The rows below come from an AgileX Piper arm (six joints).
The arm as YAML. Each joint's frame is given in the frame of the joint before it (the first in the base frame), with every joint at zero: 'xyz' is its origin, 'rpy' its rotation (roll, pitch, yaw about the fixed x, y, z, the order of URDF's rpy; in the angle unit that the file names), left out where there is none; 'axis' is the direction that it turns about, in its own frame. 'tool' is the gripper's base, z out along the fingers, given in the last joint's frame.
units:
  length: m
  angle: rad
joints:
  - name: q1
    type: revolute
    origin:
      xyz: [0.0, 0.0, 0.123]
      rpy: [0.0, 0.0, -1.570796]
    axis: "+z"
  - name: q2
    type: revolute
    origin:
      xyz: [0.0, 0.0, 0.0]
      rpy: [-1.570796, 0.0, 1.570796]
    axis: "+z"
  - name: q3
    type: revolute
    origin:
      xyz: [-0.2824, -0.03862, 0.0]
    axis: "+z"
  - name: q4
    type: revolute
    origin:
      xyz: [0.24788, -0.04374, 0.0]
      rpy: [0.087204, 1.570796, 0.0]
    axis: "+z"
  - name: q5
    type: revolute
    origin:
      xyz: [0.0, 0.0, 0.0]
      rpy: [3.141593, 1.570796, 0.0]
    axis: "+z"
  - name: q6
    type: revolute
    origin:
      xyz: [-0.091, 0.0, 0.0]
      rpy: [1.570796, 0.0, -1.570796]
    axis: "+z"
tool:
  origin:
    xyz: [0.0, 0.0, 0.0]
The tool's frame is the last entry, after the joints.
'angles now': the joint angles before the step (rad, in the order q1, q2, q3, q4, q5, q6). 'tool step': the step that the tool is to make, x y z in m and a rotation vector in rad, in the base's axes. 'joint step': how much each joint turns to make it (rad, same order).
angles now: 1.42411, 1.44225, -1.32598, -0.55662, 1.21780, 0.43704
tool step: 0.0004, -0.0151, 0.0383, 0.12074, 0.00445, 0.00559
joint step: -0.01906, -0.06654, -0.07684, 0.03618, 0.00918, -0.03508
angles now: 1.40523, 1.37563, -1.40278, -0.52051, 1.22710, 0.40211
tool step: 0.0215, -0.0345, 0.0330, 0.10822, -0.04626, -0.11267
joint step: -0.10372, -0.08475, -0.03695, -0.02352, 0.00786, 0.00140
